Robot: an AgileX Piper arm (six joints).
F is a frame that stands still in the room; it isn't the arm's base.
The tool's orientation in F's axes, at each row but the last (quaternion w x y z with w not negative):
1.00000 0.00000 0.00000 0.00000
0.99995 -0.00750 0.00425 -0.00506
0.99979 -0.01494 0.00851 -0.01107
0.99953 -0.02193 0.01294 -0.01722
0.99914 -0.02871 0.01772 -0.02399
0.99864 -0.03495 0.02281 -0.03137
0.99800 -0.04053 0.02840 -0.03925
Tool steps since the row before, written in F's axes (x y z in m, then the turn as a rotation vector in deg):
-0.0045 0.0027 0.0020 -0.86 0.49 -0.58
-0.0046 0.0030 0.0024 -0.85 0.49 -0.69
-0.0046 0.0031 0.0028 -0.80 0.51 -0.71
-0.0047 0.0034 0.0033 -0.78 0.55 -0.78
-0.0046 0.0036 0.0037 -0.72 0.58 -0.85
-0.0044 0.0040 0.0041 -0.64 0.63 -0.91
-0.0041 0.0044 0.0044 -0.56 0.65 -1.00
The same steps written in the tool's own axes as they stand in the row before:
-0.0045 0.0027 0.0020 -0.86 0.49 -0.58
-0.0047 0.0029 0.0024 -0.85 0.49 -0.69
-0.0047 0.0029 0.0028 -0.80 0.51 -0.71
-0.0049 0.0031 0.0033 -0.78 0.56 -0.78
-0.0049 0.0032 0.0037 -0.72 0.59 -0.84
-0.0048 0.0034 0.0041 -0.64 0.65 -0.89
-0.0047 0.0037 0.0045 -0.56 0.69 -0.98

